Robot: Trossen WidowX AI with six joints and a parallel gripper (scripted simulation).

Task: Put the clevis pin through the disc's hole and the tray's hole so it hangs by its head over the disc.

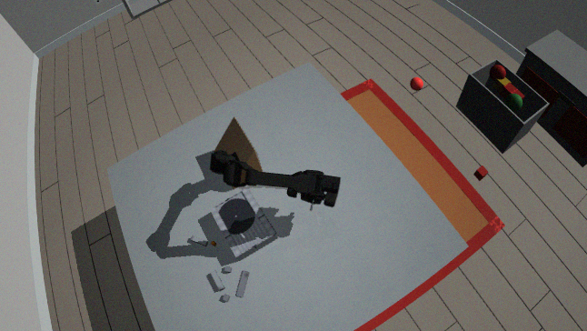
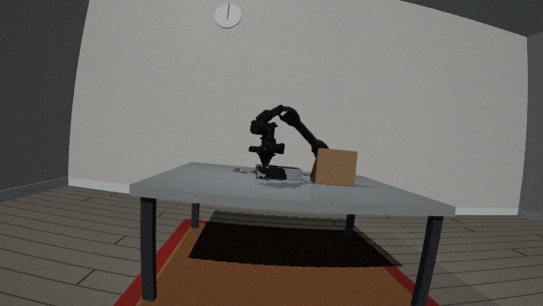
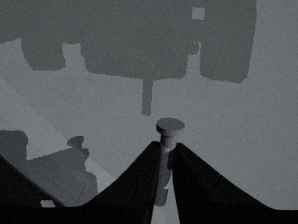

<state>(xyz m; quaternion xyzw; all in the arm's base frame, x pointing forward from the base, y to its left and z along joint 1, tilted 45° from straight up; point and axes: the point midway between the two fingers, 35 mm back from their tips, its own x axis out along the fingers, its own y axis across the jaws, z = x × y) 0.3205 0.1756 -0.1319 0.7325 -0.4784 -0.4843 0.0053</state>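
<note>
The dark aluminium disc lies 31 cm to the right of my gripper tip, 10 cm behind it and 1 cm below it. The rest, counted from my gripper tip: rimmed steel tray (29 cm to the right, 7 cm behind, 3 cm below); then steel clevis pin (1 cm to the right, 1 cm ahead).
</note>
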